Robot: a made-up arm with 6 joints.
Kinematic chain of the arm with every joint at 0, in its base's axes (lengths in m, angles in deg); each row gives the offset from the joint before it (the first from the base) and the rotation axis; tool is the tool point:
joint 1: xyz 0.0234 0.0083 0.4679 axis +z
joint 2: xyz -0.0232 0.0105 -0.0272 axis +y
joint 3: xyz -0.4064 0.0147 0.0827 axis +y
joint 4: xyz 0.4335 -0.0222 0.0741 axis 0.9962 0 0.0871
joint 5: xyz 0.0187 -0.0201 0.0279 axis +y
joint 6: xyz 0.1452 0.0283 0.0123 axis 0.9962 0 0.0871
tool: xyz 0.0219 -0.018 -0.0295
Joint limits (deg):
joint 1: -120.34..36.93
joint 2: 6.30..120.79
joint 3: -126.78..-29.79
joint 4: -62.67..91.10
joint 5: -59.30..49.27
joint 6: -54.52..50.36
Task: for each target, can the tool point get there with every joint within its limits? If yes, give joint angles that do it. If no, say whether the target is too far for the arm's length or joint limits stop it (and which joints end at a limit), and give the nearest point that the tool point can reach.
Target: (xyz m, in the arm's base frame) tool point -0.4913 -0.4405 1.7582
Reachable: no: too far | nearest point -0.3499 -0.2913 1.3524 | short by 0.455 m
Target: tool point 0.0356 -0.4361 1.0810
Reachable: yes | joints -95.20 64.53 -67.87 -29.64 -46.44 -10.28
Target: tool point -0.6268 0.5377 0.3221
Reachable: no: joint limits stop it (at a limit: joint 2, joint 3, joint 5, joint 6) | nearest point -0.6760 0.5778 0.8943 | short by 0.576 m
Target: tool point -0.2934 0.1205 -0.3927
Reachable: no: joint limits stop it (at a limit: joint 1, joint 2, joint 3, joint 4, joint 6) | nearest point -0.2107 -0.2078 0.1407 | short by 0.632 m
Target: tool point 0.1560 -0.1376 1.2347
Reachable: yes | joints -63.54 49.99 -93.14 45.32 25.13 10.43
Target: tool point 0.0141 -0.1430 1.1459
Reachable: yes | joints -103.38 32.62 -59.22 -35.97 -21.88 -32.96
